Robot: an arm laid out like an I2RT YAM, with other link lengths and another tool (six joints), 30 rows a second.
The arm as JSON. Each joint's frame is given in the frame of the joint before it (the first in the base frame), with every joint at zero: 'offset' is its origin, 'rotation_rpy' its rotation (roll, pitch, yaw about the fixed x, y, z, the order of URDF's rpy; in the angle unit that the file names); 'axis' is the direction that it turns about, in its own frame. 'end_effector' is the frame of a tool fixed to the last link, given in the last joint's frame.
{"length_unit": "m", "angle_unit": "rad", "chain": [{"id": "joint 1", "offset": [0.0, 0.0, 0.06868], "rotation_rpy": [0.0, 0.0, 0.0], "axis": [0.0, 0.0, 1.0]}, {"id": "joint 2", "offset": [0.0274, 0.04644, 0.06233], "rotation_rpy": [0.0, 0.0, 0.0], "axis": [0.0, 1.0, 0.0]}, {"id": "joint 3", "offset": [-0.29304, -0.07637, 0.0], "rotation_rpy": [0.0, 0.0, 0.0], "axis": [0.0, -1.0, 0.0]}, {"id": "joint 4", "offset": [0.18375, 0.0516, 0.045], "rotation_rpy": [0.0, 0.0, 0.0], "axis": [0.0, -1.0, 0.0]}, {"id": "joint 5", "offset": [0.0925, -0.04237, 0.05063], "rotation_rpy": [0.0, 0.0, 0.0], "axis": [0.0, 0.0, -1.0]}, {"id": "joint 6", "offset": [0.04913, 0.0, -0.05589], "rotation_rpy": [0.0, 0.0, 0.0], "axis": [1.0, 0.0, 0.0]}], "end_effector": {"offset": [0.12, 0.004, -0.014], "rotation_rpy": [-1.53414, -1.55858, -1.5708]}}
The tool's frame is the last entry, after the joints.
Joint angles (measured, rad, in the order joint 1, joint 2, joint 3, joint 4, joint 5, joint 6), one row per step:
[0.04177 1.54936 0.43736 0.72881 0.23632 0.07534]
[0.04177 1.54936 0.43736 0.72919 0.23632 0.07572]
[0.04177 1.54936 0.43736 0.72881 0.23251 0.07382]
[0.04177 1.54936 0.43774 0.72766 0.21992 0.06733]
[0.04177 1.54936 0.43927 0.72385 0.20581 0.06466]
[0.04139 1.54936 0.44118 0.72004 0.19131 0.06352]
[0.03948 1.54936 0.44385 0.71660 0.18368 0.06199]
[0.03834 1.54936 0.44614 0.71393 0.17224 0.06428]
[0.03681 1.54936 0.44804 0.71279 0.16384 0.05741]
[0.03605 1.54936 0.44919 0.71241 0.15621 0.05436]
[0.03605 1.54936 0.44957 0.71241 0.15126 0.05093]
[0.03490 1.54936 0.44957 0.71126 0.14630 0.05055]
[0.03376 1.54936 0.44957 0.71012 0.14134 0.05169]
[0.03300 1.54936 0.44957 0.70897 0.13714 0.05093]
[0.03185 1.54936 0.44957 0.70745 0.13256 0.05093]
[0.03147 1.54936 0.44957 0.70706 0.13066 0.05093]
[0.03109 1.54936 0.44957 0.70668 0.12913 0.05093]
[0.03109 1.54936 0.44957 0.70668 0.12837 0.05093]
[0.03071 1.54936 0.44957 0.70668 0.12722 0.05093]
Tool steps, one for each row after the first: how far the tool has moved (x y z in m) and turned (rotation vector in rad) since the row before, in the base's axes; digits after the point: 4 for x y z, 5 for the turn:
[0.0000 0.0000 0.0001 0.00036 -0.00045 -0.00014]
[0.0000 0.0006 -0.0001 -0.00032 0.00081 0.00422]
[0.0002 0.0020 -0.0003 -0.00125 0.00218 0.01404]
[0.0003 0.0023 -0.0005 0.00276 0.00296 0.01406]
[0.0003 0.0023 -0.0004 0.00435 0.00231 0.01347]
[0.0004 0.0006 0.0001 0.00146 0.00111 0.00572]
[0.0004 0.0015 0.0001 0.00642 0.00022 0.00859]
[0.0004 0.0008 0.0003 -0.00309 0.00027 0.00881]
[0.0003 0.0010 0.0002 0.00011 -0.00028 0.00744]
[0.0002 0.0008 0.0001 -0.00127 0.00010 0.00586]
[-0.0001 0.0004 -0.0003 0.00148 0.00126 0.00358]
[-0.0001 0.0004 -0.0003 0.00289 0.00108 0.00302]
[-0.0001 0.0004 -0.0003 0.00086 0.00128 0.00341]
[-0.0002 0.0003 -0.0004 0.00170 0.00158 0.00308]
[0.0000 0.0002 -0.0001 0.00071 0.00041 0.00138]
[0.0000 0.0001 -0.0001 0.00057 0.00040 0.00103]
[0.0000 0.0001 0.0000 0.00029 0.00001 0.00070]
[0.0000 0.0000 0.0000 0.00044 0.00001 0.00068]

